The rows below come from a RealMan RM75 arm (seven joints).
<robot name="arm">
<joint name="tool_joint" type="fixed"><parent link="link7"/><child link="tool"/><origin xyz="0 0 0" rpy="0 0 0"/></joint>
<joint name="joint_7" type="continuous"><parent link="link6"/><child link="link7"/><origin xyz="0 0 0.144" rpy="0 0 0"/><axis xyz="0 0 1"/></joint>
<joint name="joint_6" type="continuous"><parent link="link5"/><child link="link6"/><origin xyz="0 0 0" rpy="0 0 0"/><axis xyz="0 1 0"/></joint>
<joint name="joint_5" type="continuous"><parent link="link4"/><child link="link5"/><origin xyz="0 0 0.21" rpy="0 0 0"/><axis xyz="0 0 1"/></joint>
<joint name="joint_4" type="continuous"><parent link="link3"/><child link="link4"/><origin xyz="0 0 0" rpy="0 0 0"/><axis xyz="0 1 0"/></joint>
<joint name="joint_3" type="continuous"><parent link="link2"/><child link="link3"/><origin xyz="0 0 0.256" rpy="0 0 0"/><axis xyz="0 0 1"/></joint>
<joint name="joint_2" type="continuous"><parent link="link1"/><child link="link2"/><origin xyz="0 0 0" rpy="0 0 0"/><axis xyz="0 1 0"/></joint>
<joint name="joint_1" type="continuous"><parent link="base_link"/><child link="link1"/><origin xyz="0 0 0.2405" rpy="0 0 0"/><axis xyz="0 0 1"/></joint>
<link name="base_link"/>
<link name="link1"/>
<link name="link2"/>
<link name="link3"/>
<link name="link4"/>
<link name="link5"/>
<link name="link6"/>
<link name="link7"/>
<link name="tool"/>
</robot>
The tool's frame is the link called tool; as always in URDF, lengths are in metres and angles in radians. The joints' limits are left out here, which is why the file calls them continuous.
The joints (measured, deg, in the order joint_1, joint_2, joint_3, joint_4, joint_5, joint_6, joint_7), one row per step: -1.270, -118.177, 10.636, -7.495, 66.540, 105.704, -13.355; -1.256, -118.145, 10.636, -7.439, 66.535, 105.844, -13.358; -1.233, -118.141, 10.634, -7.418, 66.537, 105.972, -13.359; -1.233, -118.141, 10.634, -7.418, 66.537, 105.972, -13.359; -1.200, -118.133, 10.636, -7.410, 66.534, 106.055, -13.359; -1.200, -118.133, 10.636, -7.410, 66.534, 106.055, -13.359; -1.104, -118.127, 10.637, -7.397, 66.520, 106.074, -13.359; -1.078, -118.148, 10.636, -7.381, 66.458, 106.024, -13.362; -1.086, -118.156, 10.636, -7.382, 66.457, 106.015, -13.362; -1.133, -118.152, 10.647, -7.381, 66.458, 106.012, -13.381; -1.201, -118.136, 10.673, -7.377, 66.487, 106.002, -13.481; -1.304, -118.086, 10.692, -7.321, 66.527, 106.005, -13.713; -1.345, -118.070, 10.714, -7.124, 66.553, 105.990, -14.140; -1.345, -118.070, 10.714, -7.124, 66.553, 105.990, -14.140; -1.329, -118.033, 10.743, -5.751, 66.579, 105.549, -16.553; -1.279, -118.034, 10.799, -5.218, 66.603, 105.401, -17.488; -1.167, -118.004, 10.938, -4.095, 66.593, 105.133, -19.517; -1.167, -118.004, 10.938, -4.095, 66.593, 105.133, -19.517
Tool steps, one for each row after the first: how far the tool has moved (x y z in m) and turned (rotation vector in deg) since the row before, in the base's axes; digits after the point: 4 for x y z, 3 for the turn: 0.0001, -0.0002, 0.0006, 0.090, 0.114, -0.105; 0.0002, -0.0002, 0.0003, 0.075, 0.051, -0.083; 0.0000, 0.0000, 0.0000, 0.000, 0.000, 0.000; 0.0001, -0.0003, 0.0002, 0.049, 0.033, -0.034; 0.0000, 0.0000, 0.0000, 0.000, 0.000, 0.000; -0.0002, -0.0007, 0.0001, 0.023, 0.023, 0.086; -0.0002, -0.0002, 0.0000, 0.024, -0.018, 0.099; 0.0000, 0.0001, -0.0001, -0.005, -0.011, 0.000; 0.0001, 0.0003, 0.0000, -0.014, -0.013, -0.057; 0.0002, 0.0005, 0.0000, -0.062, -0.076, -0.122; 0.0001, 0.0007, 0.0004, -0.064, -0.113, -0.221; -0.0001, 0.0004, 0.0006, -0.072, -0.196, -0.224; 0.0000, 0.0000, 0.0000, 0.000, 0.000, 0.000; -0.0022, 0.0010, 0.0036, -0.403, -0.981, -0.649; -0.0008, 0.0001, 0.0012, -0.197, -0.389, -0.251; -0.0017, 0.0001, 0.0030, -0.369, -0.836, -0.545; 0.0000, 0.0000, 0.0000, 0.000, 0.000, 0.000
